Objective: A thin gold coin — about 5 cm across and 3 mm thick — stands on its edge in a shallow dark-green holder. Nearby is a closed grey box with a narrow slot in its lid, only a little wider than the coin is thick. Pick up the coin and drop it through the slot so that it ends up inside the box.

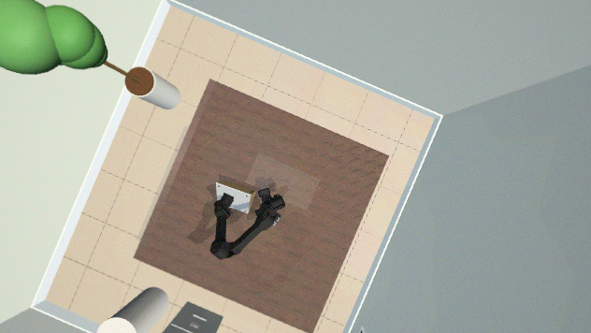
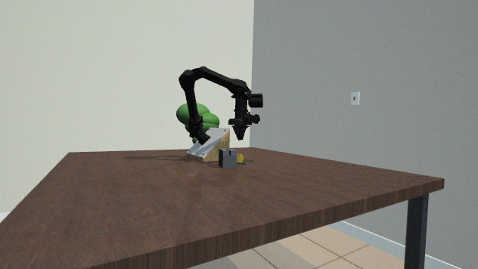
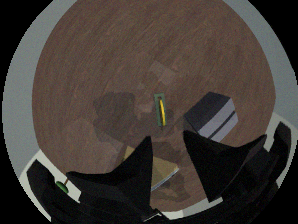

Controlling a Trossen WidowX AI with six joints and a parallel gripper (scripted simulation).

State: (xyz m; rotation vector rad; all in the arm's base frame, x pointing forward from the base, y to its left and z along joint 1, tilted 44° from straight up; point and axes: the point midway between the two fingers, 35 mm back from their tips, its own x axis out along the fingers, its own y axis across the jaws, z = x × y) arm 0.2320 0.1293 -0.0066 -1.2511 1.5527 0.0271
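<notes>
Now: gripper tip 10 mm to the left of the gold coin and 90 mm above it.
</notes>
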